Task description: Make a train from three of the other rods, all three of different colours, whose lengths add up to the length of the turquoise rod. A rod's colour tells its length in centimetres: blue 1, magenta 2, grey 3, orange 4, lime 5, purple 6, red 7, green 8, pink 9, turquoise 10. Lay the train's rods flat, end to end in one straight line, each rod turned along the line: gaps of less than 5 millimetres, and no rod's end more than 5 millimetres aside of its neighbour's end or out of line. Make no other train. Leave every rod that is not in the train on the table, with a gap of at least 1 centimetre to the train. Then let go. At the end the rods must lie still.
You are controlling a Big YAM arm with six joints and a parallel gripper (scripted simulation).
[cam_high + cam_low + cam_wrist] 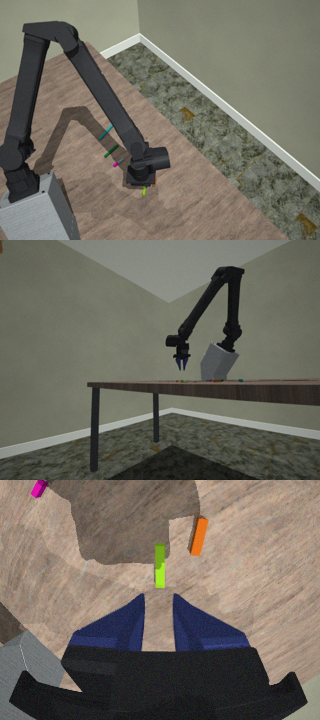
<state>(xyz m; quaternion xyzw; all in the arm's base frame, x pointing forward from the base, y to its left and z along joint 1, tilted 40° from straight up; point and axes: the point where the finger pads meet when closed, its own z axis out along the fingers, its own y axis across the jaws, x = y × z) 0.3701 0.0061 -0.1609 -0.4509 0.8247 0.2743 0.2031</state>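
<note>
Now: hand 7 cm above the lime rod. From my hand the other things lie so: grey rod 16 cm to the left, 7 cm below, 3 cm behind; magenta rod 16 cm to the left, 7 cm below, 6 cm behind; green rod 23 cm to the left, 7 cm below, 5 cm behind.
</note>
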